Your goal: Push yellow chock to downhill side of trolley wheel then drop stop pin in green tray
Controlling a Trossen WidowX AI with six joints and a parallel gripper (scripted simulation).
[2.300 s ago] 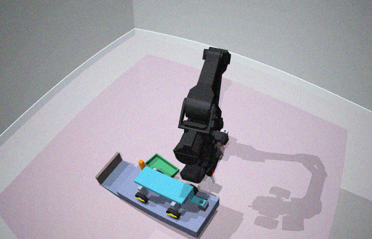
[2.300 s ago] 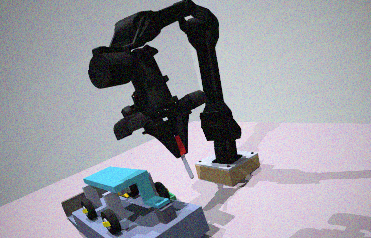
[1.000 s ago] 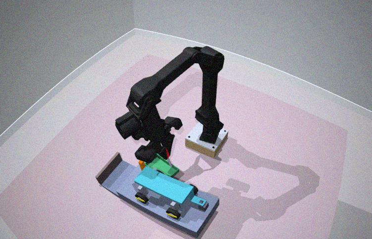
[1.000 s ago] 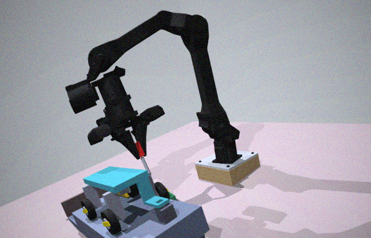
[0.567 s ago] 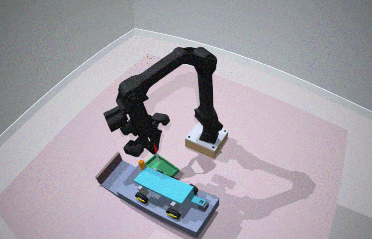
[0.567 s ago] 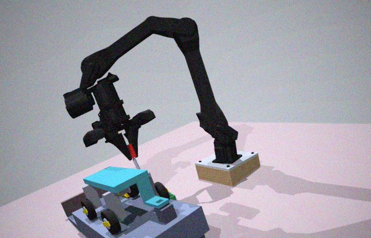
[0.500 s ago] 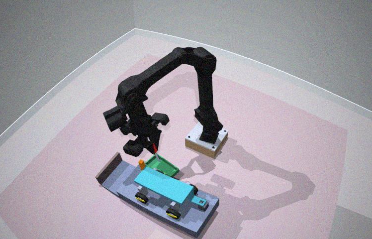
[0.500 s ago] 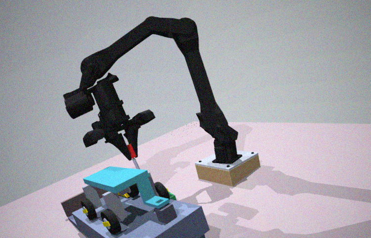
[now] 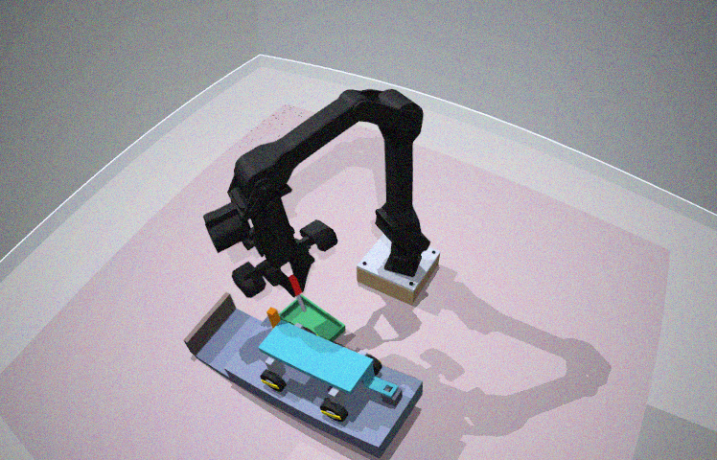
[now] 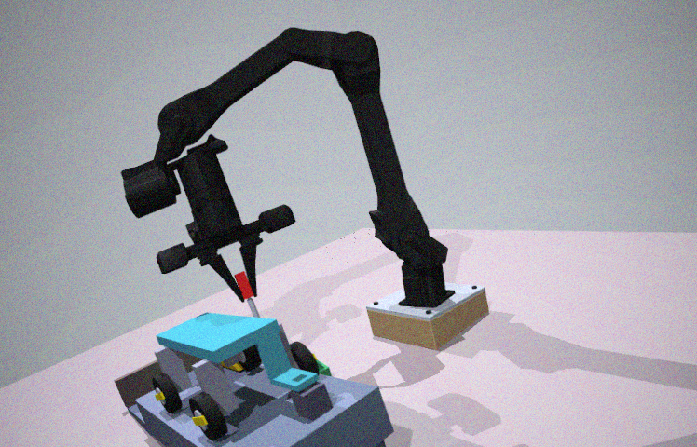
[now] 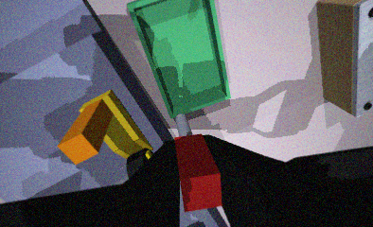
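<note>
The red-headed stop pin is right at my gripper tip. Round my gripper tip: yellow chock (5 cm below, 5 cm ahead, 1 cm to the right); blue-grey ramp (12 cm ahead, 9 cm to the left, 9 cm below); trolley (12 cm ahead, 9 cm to the left, 2 cm below).
</note>
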